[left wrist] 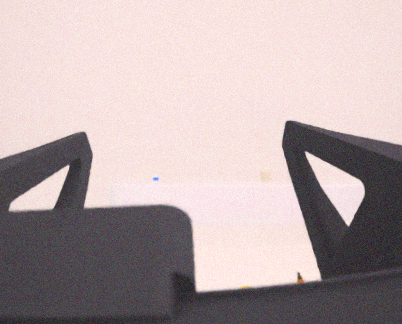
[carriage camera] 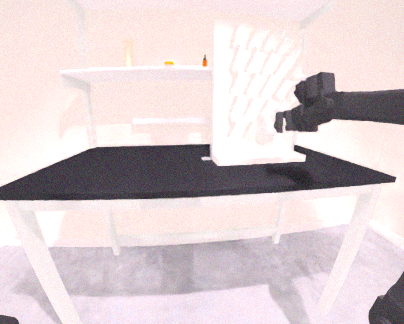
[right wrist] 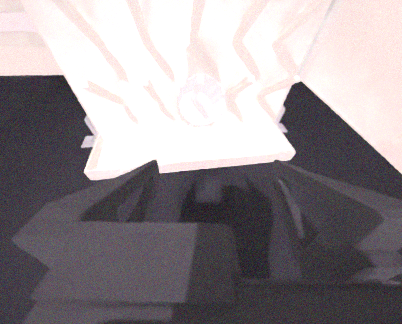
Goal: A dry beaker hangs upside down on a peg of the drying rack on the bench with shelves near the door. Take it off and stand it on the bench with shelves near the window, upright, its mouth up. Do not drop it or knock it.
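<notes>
The clear beaker hangs low on the white drying rack, a little right of the rack's middle in the carriage view; its outline is faint against the bright rack. The rack stands on the dark bench top. My right gripper is open and empty, in front of the rack near the beaker; in its wrist view the beaker shows beyond the fingertips, slightly left of midway between them. My left gripper is open and empty, facing the wall. The window bench is not identifiable.
A wall shelf left of the rack holds a tall pale cylinder, a small yellow item and an orange bottle. A small blue item stands on a higher shelf. A wall rises right of the bench.
</notes>
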